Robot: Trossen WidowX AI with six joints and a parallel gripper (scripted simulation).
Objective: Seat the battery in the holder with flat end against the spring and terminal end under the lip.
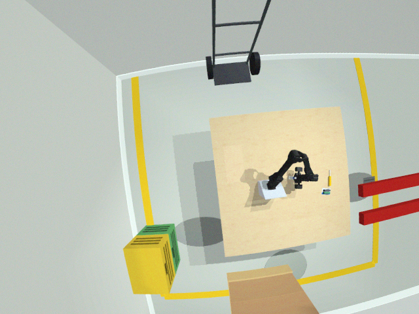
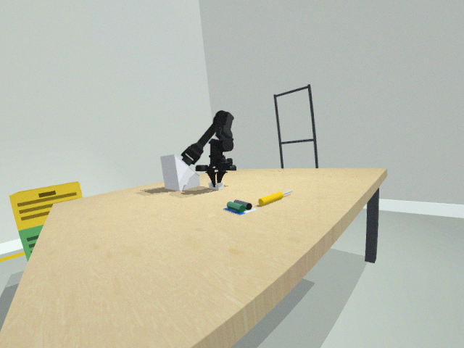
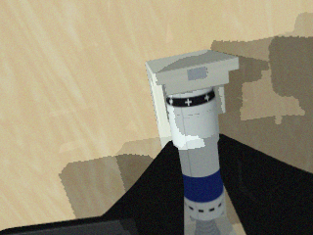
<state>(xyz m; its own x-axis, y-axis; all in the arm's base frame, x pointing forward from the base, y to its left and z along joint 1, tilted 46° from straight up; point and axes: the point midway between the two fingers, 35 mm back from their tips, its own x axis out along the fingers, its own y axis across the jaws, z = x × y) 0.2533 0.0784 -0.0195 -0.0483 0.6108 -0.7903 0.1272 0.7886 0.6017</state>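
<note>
My gripper tip is 10 mm below the battery. From my gripper tip the other things lie so: yellow-handled screwdriver (370 mm ahead, 20 mm to the right).
</note>
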